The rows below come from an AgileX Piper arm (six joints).
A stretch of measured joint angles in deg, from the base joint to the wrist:
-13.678 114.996 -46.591 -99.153 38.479 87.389
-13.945 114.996 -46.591 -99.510 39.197 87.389
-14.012 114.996 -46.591 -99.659 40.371 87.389
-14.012 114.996 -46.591 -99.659 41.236 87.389
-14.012 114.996 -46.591 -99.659 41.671 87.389
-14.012 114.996 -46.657 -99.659 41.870 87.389
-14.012 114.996 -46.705 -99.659 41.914 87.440
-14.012 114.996 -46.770 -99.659 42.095 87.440
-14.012 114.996 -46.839 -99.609 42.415 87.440
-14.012 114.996 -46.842 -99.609 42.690 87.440
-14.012 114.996 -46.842 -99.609 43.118 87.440
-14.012 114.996 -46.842 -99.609 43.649 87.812
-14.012 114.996 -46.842 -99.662 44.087 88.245
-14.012 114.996 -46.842 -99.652 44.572 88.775
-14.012 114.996 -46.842 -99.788 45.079 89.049
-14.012 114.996 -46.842 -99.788 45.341 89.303
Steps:
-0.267 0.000 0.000 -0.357 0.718 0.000
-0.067 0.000 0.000 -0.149 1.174 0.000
0.000 0.000 0.000 0.000 0.865 0.000
0.000 0.000 0.000 0.000 0.435 0.000
0.000 0.000 -0.066 0.000 0.199 0.000
0.000 0.000 -0.048 0.000 0.044 0.051
0.000 0.000 -0.065 0.000 0.181 0.000
0.000 0.000 -0.069 0.050 0.320 0.000
0.000 0.000 -0.003 0.000 0.275 0.000
0.000 0.000 0.000 0.000 0.428 0.000
0.000 0.000 0.000 0.000 0.531 0.372
0.000 0.000 0.000 -0.053 0.438 0.433
0.000 0.000 0.000 0.010 0.485 0.530
0.000 0.000 0.000 -0.136 0.507 0.274
0.000 0.000 0.000 0.000 0.262 0.254

